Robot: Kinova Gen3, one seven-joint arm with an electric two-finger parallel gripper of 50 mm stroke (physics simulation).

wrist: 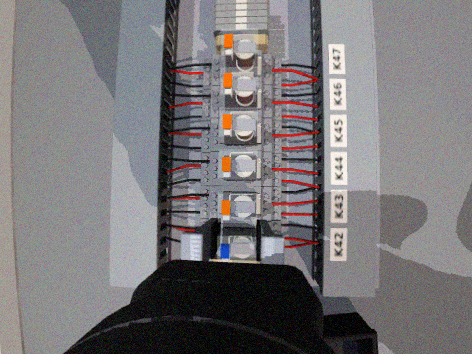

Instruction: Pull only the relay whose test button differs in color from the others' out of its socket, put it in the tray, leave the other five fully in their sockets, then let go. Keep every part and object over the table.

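Frame: origin at the arm's base, x down, y left, z ahead, level; metres.
Where they show: gripper, fingertip midpoint: (238, 232).
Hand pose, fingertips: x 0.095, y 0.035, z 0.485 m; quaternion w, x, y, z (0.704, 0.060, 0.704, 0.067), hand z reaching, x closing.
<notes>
Each offset is from my fingertips to the top centre of the thing. "spot": to the spot under its first point.
The relay with the blue test button @[dy +0.009, dx -0.020, dz +0.002 m] (241, 247) is at the near end of the row, beside the label K42. My gripper (238, 232) is shut on it, with one black finger on each side of its clear housing. The gripper body hides its near side, and I cannot tell how deep it sits in its socket. The other relays, with orange test buttons, stand in a line beyond it: the closest @[dy -0.021, dx -0.020, dz -0.004 m] (242, 206), then others @[dy -0.051, dx -0.020, dz -0.009 m] (242, 166) @[dy -0.081, dx -0.020, dz -0.014 m] (243, 128) @[dy -0.111, dx -0.020, dz -0.019 m] (244, 90) @[dy -0.140, dx -0.020, dz -0.024 m] (244, 50). They appear seated in their sockets. The tray does not show in this view.
Black slotted wire ducts @[dy -0.112, dx +0.006, dz +0.071 m] (167, 150) @[dy -0.083, dx +0.006, dz -0.104 m] (318, 150) run along both sides, with red and black wires reaching the sockets. Labels K42 @[spot: dy +0.022, dx +0.006, dz -0.077 m] (338, 244) to K47 @[spot: dy -0.127, dx +0.006, dz -0.103 m] (337, 59) stand on the right panel. A grey terminal block @[dy -0.179, dx +0.003, dz -0.030 m] (227, 17) is at the far end of the row.
</notes>
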